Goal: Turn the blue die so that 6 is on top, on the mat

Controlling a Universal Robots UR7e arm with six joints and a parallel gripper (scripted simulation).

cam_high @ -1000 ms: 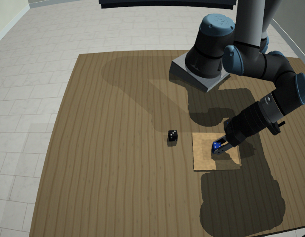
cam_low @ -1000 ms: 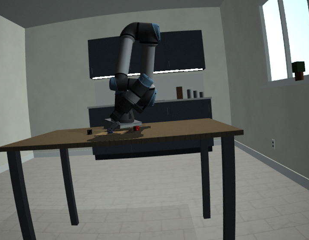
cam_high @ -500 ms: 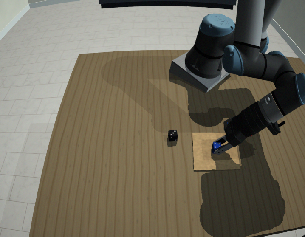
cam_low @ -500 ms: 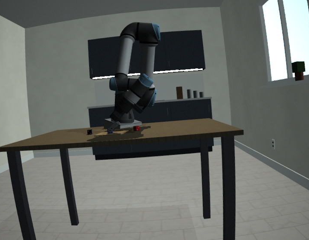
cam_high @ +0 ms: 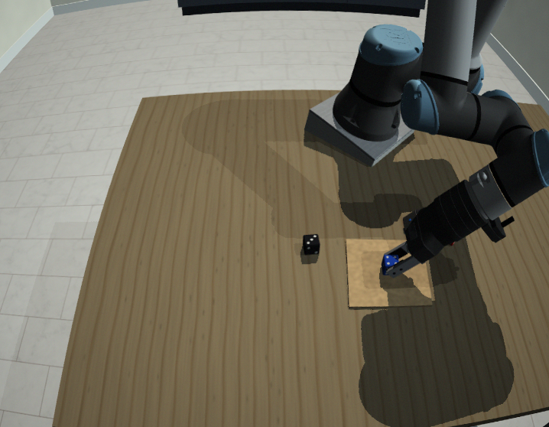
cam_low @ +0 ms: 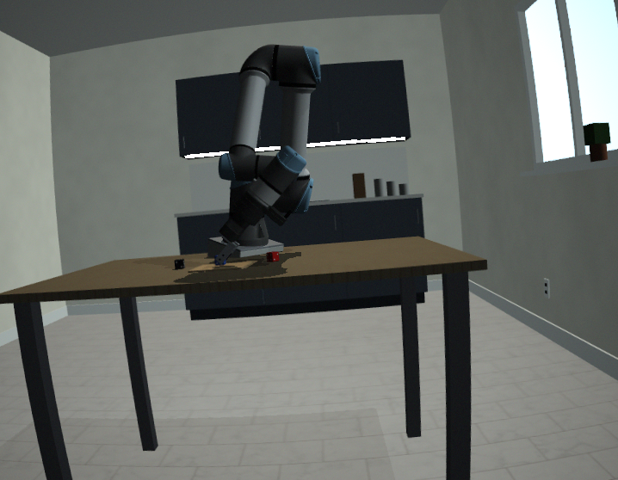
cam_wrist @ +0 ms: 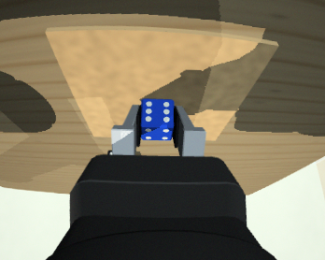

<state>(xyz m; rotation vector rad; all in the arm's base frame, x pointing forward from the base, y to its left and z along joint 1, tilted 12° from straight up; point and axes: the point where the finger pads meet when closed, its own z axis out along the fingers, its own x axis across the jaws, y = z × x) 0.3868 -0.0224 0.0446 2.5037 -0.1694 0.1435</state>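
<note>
Right now the tan mat is 10 mm to the right of my hand and 30 mm below it. The rest, counted from my hand: blue die: 10 mm to the right, 10 mm below; black die: 60 mm behind, 140 mm to the right, 20 mm below; red die: 60 mm behind, 120 mm to the left, 20 mm below.
</note>
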